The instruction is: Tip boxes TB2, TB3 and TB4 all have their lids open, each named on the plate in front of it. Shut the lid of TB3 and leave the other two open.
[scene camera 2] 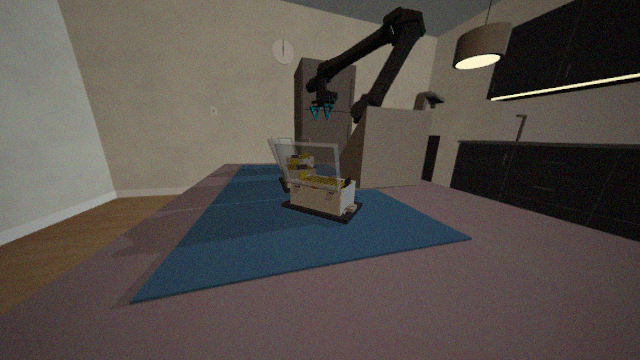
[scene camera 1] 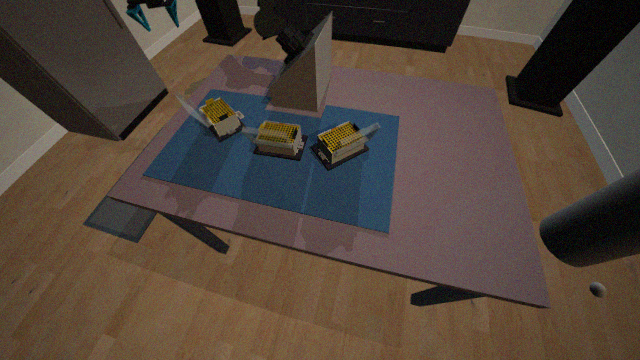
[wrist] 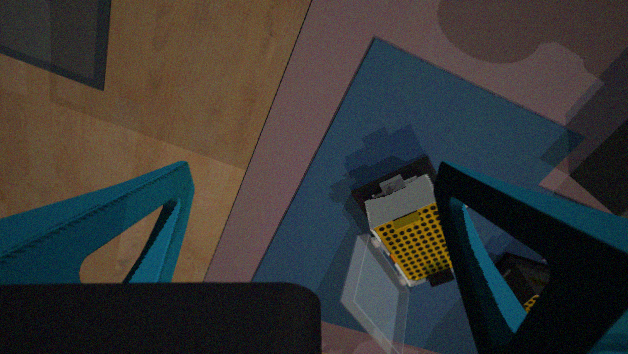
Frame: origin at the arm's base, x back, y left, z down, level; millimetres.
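Seen in the pictures: gripper, fingertip midpoint: (scene camera 2: 321, 119) (scene camera 1: 164, 28) (wrist: 314, 175); arm's base, origin of the base link: (scene camera 2: 380, 136) (scene camera 1: 299, 49).
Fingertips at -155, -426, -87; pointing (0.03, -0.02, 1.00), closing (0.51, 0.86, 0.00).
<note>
Pixels of each thing's top centre, then the offset from my fingertips to it, as dx, dy, dz. "spot": a spot on its surface instead. Level surfaces: height alone.
- left box, middle of its top: (wrist: 434, 247) (scene camera 1: 219, 107) (scene camera 2: 302, 155) -117, +237, +181
- left lid, surface spot: (scene camera 1: 192, 110) spot: -220, +250, +107
- middle lid, surface spot: (scene camera 1: 248, 131) spot: -237, +457, +106
- right lid, surface spot: (scene camera 1: 371, 131) spot: -123, +758, +107
- blue mat, its level: dz +248
- pinkish table, its level: dz +250
Three white tip boxes with yellow perforated tops stand on dark bases, their clear lids raised. In scene camera 1 they are the left box (scene camera 1: 229, 126), middle box (scene camera 1: 279, 145) and right box (scene camera 1: 345, 149). Their lids are the left lid (scene camera 1: 192, 110), middle lid (scene camera 1: 248, 131) and right lid (scene camera 1: 371, 131). Scene camera 2 shows a near box (scene camera 2: 315, 198) with its lid (scene camera 2: 312, 157) up. The wrist view shows one box (wrist: 405, 202) with its open lid (wrist: 375, 295), partly behind a finger. No nameplate is readable. My gripper (scene camera 1: 163, 28) (scene camera 2: 321, 118) (wrist: 314, 175) is open and empty, high above the table's far left side.
The boxes stand on a blue mat (scene camera 1: 340, 195) (scene camera 2: 400, 235) (wrist: 450, 95) on a pinkish table (scene camera 1: 450, 200) (scene camera 2: 380, 300). A pale wedge-shaped pedestal (scene camera 1: 300, 90) (scene camera 2: 390, 150) carries the arm behind the boxes. A tall grey cabinet (scene camera 1: 80, 60) stands beyond the table's left edge.
</note>
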